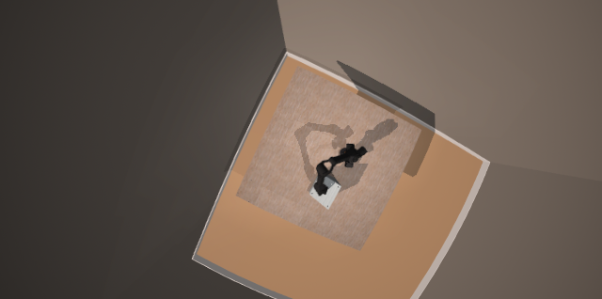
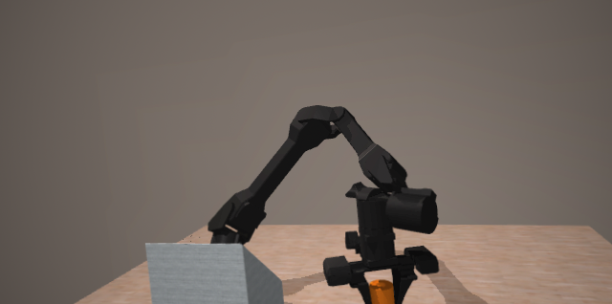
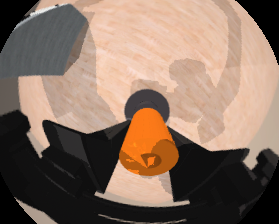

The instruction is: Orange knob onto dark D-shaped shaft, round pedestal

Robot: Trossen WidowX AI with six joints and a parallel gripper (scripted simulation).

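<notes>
Now: gripper tip 2 cm below the orange knob. The rest, counted from my gripper tip: dark round pedestal (4 cm below).
</notes>
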